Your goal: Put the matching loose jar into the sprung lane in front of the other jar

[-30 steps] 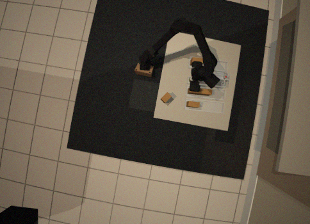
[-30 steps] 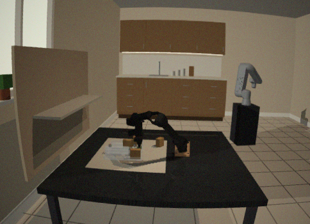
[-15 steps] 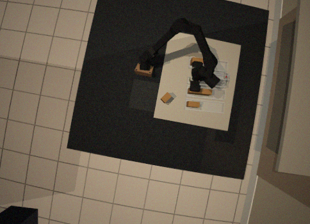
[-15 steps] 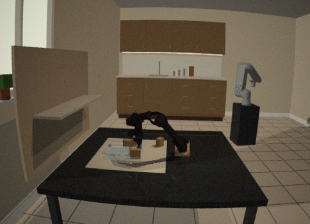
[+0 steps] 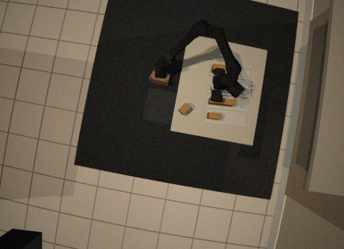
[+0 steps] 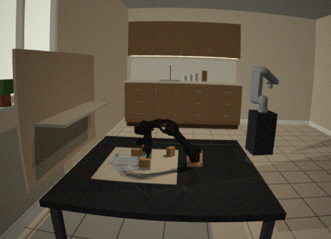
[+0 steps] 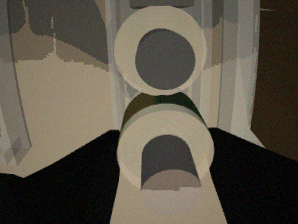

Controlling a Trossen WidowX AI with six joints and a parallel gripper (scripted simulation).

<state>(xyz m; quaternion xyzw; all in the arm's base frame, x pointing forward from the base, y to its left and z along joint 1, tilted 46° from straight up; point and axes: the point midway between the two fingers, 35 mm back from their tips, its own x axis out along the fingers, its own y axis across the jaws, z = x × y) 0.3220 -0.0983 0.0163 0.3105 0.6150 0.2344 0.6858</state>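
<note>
My gripper tip is now 14 cm short of the pusher lane, 2 cm to the right of it and 3 cm above it. The rest, counted from my gripper tip: tan block: 17 cm behind, 14 cm to the right, 1 cm below.
</note>
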